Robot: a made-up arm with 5 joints. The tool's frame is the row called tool.
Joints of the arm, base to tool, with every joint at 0 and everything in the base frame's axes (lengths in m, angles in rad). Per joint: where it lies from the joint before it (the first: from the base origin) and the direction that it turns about. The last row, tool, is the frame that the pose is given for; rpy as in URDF.
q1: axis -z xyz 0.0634 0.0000 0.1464
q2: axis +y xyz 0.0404 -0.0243 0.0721
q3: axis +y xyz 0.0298 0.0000 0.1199
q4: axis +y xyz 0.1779 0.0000 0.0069
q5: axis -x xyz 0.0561 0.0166 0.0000
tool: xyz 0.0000 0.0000 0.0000 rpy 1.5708 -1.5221 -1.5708
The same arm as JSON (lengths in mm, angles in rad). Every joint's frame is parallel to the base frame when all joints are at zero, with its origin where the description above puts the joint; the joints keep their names.
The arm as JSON. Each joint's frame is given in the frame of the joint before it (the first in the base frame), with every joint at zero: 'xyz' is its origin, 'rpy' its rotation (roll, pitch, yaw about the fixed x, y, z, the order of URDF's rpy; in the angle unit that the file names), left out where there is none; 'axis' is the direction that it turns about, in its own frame. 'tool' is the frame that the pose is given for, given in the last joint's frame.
{"units": {"length": "mm", "angle": "rad"}, "joints": [
  {"name": "q1", "type": "revolute", "origin": {"xyz": [63.4, 0.0, 146.4]}, "axis": [0.0, 0.0, -1.0]},
  {"name": "q2", "type": "revolute", "origin": {"xyz": [40.4, -24.3, 72.1]}, "axis": [0.0, 1.0, 0.0]},
  {"name": "q3", "type": "revolute", "origin": {"xyz": [29.8, 0.0, 119.9]}, "axis": [0.0, 1.0, 0.0]},
  {"name": "q4", "type": "revolute", "origin": {"xyz": [177.9, 0.0, 6.9]}, "axis": [0.0, 1.0, 0.0]},
  {"name": "q5", "type": "revolute", "origin": {"xyz": [56.1, 16.6, 0.0]}, "axis": [-1.0, 0.0, 0.0]}
], "tool": {"origin": {"xyz": [0.0, 0.0, 0.0], "rpy": [1.5708, -1.5221, -1.5708]}}}

